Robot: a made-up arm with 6 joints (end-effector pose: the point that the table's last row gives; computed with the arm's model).
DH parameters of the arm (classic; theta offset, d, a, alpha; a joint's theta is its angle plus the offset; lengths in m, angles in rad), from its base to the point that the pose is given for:
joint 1: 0 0.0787 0 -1.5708
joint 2: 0.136 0 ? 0
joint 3: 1.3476 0 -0.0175 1.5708
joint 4: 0 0.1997 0 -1.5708
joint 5: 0 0 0.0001 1.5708
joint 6: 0 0.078 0 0
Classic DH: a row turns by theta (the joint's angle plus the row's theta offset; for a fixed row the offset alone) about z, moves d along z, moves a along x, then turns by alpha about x.
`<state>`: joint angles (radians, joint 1 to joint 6).
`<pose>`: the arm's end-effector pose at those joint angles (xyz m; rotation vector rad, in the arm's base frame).
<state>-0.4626 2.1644 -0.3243 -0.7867 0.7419 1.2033</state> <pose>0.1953 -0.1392 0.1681 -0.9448 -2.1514 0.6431</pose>
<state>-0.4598 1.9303 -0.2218 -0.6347 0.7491 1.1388</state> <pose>0.1453 -0.1072 0.2233 -1.1154 -2.1635 0.5904</pose>
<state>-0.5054 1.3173 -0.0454 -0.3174 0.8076 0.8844</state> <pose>-0.0009 -0.0196 0.2815 -1.4585 -2.3246 0.3553</pose>
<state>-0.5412 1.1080 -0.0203 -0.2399 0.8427 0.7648</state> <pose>-0.0440 0.0103 0.2762 -1.5304 -2.4371 0.2687</pose>
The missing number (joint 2, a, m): -0.4544
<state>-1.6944 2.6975 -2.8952 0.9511 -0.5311 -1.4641</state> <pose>-0.1154 -0.6688 0.3303 1.0655 0.7635 -2.2285</pose>
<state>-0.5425 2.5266 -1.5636 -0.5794 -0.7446 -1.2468</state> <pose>0.5419 -0.2929 0.1301 -1.3063 1.4613 -1.2349</pose>
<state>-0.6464 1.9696 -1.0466 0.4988 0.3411 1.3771</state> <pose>0.3354 -0.2374 0.2633 2.6645 0.9414 0.5395</pose>
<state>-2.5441 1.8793 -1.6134 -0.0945 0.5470 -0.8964</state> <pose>-0.3770 -0.2519 0.4190 -1.9230 -1.8882 1.1806</pose>
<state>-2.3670 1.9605 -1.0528 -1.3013 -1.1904 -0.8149</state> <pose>-0.2449 -0.3373 0.3295 -0.3127 2.1488 -1.9269</pose>
